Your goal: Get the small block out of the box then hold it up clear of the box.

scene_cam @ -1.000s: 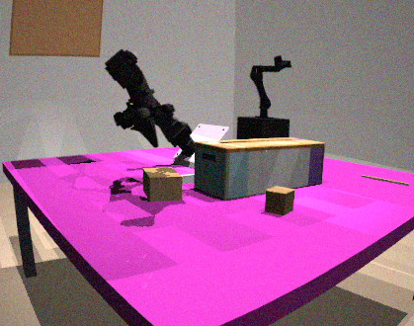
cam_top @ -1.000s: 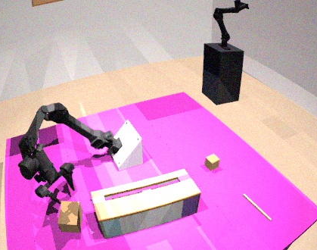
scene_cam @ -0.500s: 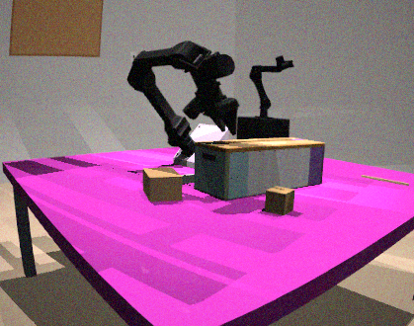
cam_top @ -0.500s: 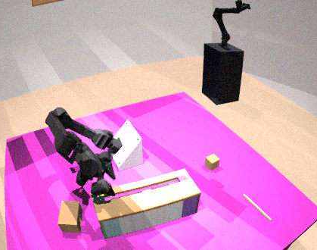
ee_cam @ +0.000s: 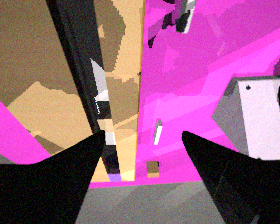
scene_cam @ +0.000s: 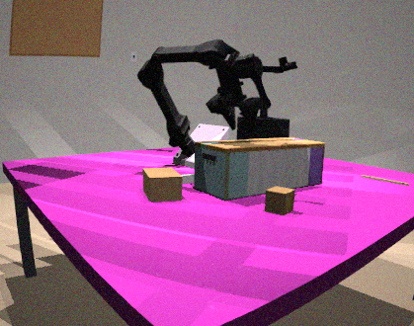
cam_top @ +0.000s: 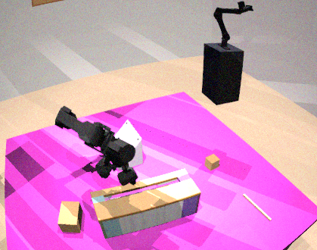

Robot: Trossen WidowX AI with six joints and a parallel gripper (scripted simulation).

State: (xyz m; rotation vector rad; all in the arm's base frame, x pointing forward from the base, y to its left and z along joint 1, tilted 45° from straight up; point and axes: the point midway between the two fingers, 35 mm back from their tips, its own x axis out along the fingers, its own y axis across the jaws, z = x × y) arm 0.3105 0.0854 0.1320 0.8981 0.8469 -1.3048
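Now: gripper tip 90 mm above the long box, 40 mm short of it and 20 mm to the right of it. Also, from my gripper tip: thin stick: 460 mm to the left, 250 mm ahead, 150 mm below.
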